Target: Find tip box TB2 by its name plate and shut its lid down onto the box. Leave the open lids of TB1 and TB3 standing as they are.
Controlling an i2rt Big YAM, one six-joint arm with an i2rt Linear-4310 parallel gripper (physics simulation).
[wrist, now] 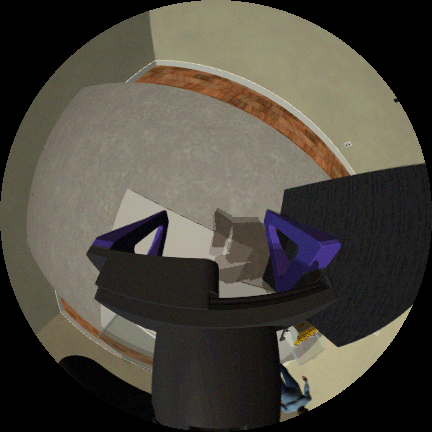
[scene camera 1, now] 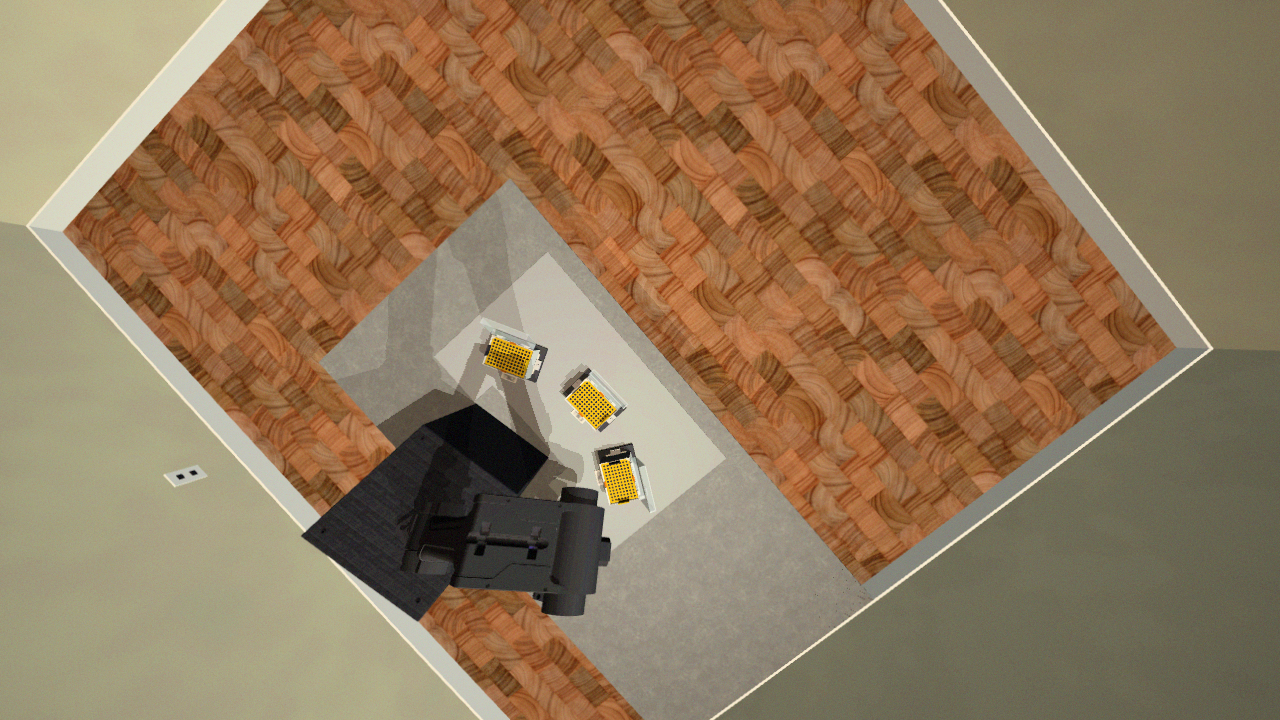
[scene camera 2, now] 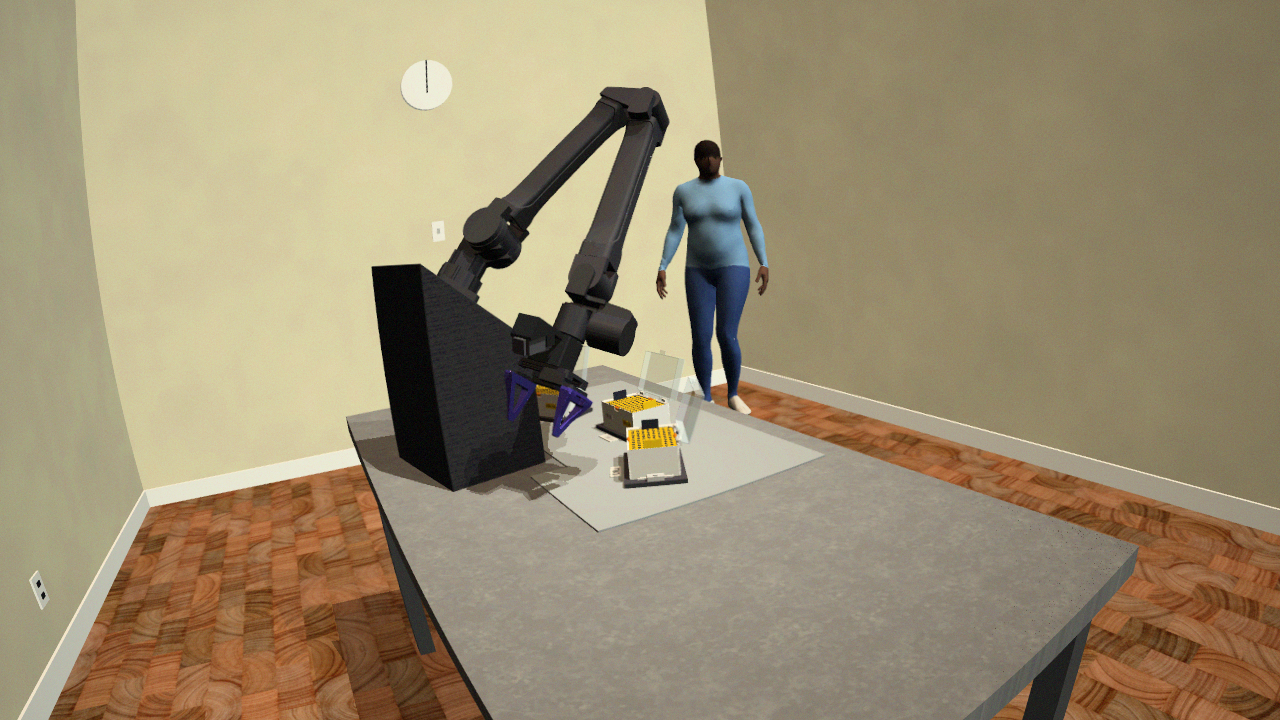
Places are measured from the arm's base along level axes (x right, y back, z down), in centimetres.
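Where they show: gripper, between the fingertips: (wrist: 215, 215) (scene camera 2: 531, 428); arm's base, origin of its link: (scene camera 2: 449, 296).
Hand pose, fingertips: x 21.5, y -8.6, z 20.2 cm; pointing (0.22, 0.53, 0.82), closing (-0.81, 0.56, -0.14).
Things, the pixels of their top centre, and the offset from my fingertips. "spot": a spot on its surface instead. Level surfaces: height alone.
- upper-left box's, a spot on its surface: (scene camera 1: 510, 328) spot: dx -52.2, dy -21.5, dz -1.8 cm
- middle box's, a spot on its surface: (scene camera 2: 660, 371) spot: dx -28.0, dy -33.1, dz +1.5 cm
- lower-right box's, a spot on its surface: (scene camera 2: 687, 413) spot: dx -4.7, dy -28.5, dz +3.9 cm
- pale mat, height of its surface: dz +12.3 cm
- grey table, height of its surface: dz +12.6 cm
Three white tip boxes with yellow racks stand on the mat: an upper-left one (scene camera 1: 509, 356) (scene camera 2: 549, 407), a middle one (scene camera 1: 591, 402) (scene camera 2: 633, 414) and a lower-right one (scene camera 1: 619, 480) (scene camera 2: 653, 459). Their clear lids, the upper-left box's (scene camera 1: 510, 328), the middle box's (scene camera 1: 609, 390) (scene camera 2: 660, 371) and the lower-right box's (scene camera 1: 648, 490) (scene camera 2: 687, 413), stand open. The name plates are too small to read, so I cannot tell which is TB2. My gripper (scene camera 2: 534, 426) (wrist: 215, 215) is open and empty, above the table beside the black base; the arm hides it in scene camera 1.
The black wedge-shaped base (scene camera 1: 366, 528) (scene camera 2: 465, 394) (wrist: 370, 240) stands close beside the fingers. The pale mat (scene camera 1: 684, 447) (scene camera 2: 733, 463) (wrist: 132, 210) lies on the grey table (scene camera 1: 716, 573) (scene camera 2: 760, 582) (wrist: 175, 140). A person (scene camera 2: 713, 223) (wrist: 294, 392) stands beyond the table.
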